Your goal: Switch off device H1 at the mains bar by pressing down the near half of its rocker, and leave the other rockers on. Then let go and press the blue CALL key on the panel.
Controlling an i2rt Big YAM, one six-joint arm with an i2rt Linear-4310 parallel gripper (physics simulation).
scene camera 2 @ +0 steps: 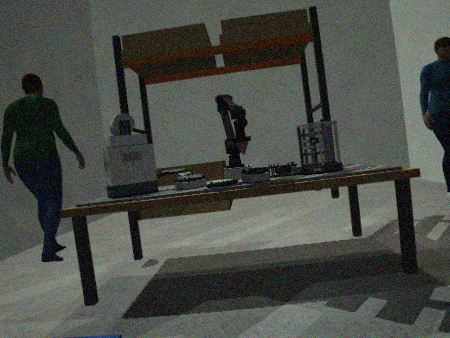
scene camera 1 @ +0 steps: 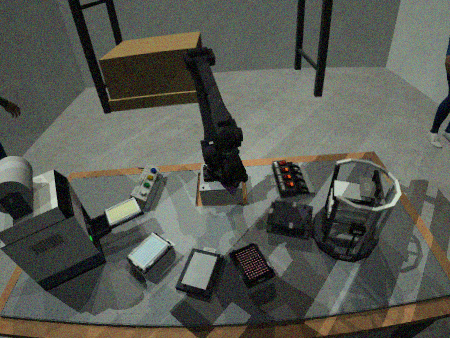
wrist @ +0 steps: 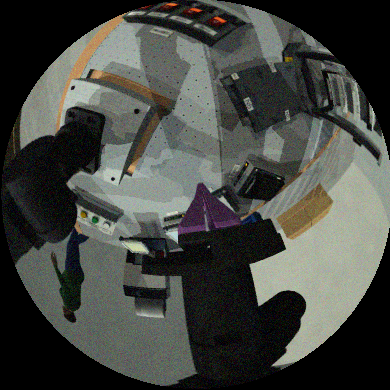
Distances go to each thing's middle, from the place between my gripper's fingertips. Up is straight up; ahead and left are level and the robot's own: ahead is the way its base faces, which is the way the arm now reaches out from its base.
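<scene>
My hand: 1 cm above the round caged rack (scene camera 1: 352, 232), 14 cm short of it, 41 cm to the right of it.
</scene>
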